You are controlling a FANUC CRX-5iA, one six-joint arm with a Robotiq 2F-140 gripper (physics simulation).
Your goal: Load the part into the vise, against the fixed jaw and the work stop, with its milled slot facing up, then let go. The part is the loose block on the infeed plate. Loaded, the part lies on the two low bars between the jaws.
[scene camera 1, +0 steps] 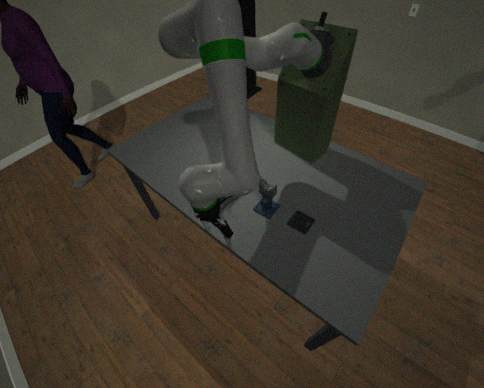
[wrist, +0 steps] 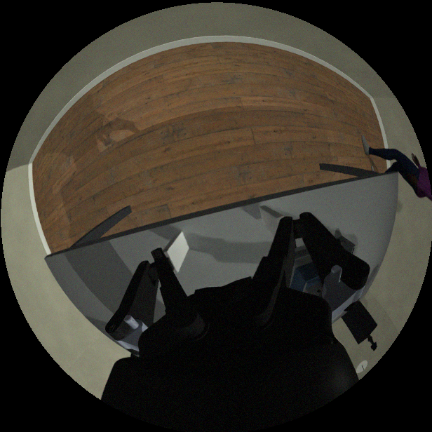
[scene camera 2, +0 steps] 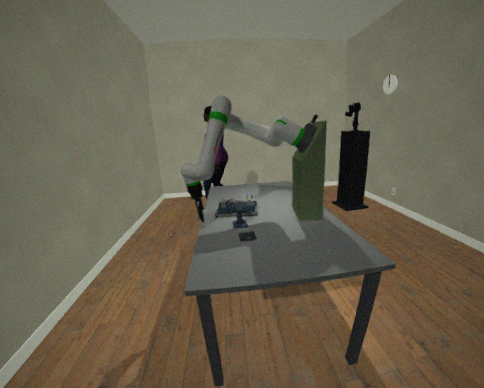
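Where they show: gripper, fingertip midpoint: (scene camera 1: 217,232) (scene camera 2: 204,221); arm's base, link origin: (scene camera 1: 315,60) (scene camera 2: 307,142).
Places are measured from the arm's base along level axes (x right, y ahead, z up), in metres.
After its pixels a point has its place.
My gripper (scene camera 1: 224,231) {x 0.041, y 0.715, z -0.490 m} (scene camera 2: 201,219) {x 0.041, y 0.715, z -0.490 m} (wrist: 222,228) is open and empty beside the table's front edge. Its fingers point down, with a pale surface at the inner side of each tip. A blue and grey assembly, seemingly the vise (scene camera 2: 236,208) {x -0.092, y 0.502, z -0.367 m} (wrist: 306,278), stands on the table; in the wrist view the right finger partly covers it, and in scene camera 1 the arm hides it. The jaws, bars and work stop are too small to tell apart. A dark square plate (scene camera 1: 301,222) {x -0.233, y 0.471, z -0.487 m} (scene camera 2: 247,236) {x -0.241, y 0.466, z -0.487 m} lies apart from the gripper. I cannot identify the loose part or its slot.
A small blue stand (scene camera 1: 267,207) {x -0.074, y 0.498, z -0.464 m} (scene camera 2: 240,224) {x -0.091, y 0.483, z -0.478 m} with a grey top is between the vise and dark plate. A tall green pedestal (scene camera 1: 304,112) {x -0.010, y 0.068, z -0.222 m} (scene camera 2: 308,185) {x -0.119, y 0.044, z -0.258 m} carries the arm's base at the table's back. The table (scene camera 1: 345,280) {x -0.489, y 0.608, z -0.495 m} (scene camera 2: 295,267) {x -0.564, y 0.312, z -0.495 m} (wrist: 220,225) has its long edge beside the gripper. A person (scene camera 1: 37,55) stands beyond the table.
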